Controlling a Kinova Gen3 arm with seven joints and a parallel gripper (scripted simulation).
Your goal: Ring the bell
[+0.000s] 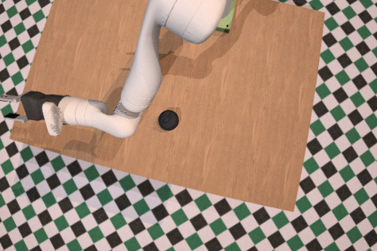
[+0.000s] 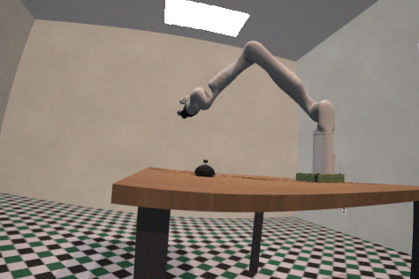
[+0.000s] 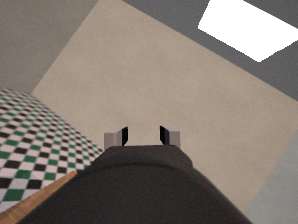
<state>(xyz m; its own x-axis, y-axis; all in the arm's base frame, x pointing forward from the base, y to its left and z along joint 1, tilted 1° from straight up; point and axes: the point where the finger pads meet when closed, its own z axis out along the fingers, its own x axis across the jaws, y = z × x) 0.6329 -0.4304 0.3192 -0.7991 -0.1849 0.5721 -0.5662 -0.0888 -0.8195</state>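
Now: the bell button 38 cm to the left of my hand, 30 cm below it and 12 cm behind it. The rest, counted from my hand: bell 38 cm to the left, 31 cm below, 12 cm behind.
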